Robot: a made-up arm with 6 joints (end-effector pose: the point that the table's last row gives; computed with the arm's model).
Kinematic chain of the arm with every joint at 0, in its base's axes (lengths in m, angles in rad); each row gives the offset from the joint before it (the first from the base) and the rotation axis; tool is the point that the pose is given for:
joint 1: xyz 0 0 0.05 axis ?
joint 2: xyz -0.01 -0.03 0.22 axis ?
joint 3: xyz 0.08 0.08 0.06 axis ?
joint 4: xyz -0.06 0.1 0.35 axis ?
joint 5: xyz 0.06 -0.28 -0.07 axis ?
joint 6: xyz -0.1 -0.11 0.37 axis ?
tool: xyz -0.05 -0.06 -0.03
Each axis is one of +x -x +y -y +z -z.
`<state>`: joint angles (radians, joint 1 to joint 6).
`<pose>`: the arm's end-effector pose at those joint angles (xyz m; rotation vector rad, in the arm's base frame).
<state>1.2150 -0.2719 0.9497 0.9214 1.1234 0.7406</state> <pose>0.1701 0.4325 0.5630 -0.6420 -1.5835 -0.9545</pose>
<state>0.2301 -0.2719 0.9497 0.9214 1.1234 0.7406</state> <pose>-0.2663 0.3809 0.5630 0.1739 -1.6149 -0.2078</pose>
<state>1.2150 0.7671 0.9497 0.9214 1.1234 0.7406</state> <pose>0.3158 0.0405 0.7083 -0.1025 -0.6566 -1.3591</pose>
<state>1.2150 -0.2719 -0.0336 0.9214 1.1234 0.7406</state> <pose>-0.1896 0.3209 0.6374 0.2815 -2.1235 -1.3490</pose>
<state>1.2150 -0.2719 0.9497 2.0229 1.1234 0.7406</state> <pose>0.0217 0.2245 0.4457 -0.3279 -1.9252 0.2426</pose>
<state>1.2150 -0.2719 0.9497 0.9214 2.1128 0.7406</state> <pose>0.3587 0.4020 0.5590 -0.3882 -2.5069 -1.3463</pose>
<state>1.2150 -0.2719 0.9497 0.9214 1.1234 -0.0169</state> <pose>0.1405 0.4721 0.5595 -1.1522 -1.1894 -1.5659</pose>
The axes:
joint 1: -z
joint 2: +y
joint 3: -x
joint 4: -y
joint 5: -z
joint 6: +x

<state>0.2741 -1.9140 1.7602 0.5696 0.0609 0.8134</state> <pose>-0.0245 0.6235 0.0038 -1.4357 -1.7719 -0.6511</pose>
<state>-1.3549 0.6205 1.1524 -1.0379 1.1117 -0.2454</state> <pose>-0.4843 0.5048 0.5145 -2.0133 -0.7096 -0.1941</pose>
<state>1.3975 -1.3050 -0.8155 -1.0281 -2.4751 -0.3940</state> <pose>-0.2307 -0.0069 0.7129 -0.6796 -0.5947 1.7645</pose>
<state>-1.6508 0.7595 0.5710 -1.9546 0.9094 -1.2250</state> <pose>-0.1611 0.5817 0.3238 2.4103 -0.2067 0.0886</pose>
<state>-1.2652 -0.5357 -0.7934 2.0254 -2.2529 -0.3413</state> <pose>0.2652 -0.5711 0.3110 -0.5710 -2.6955 0.4214</pose>
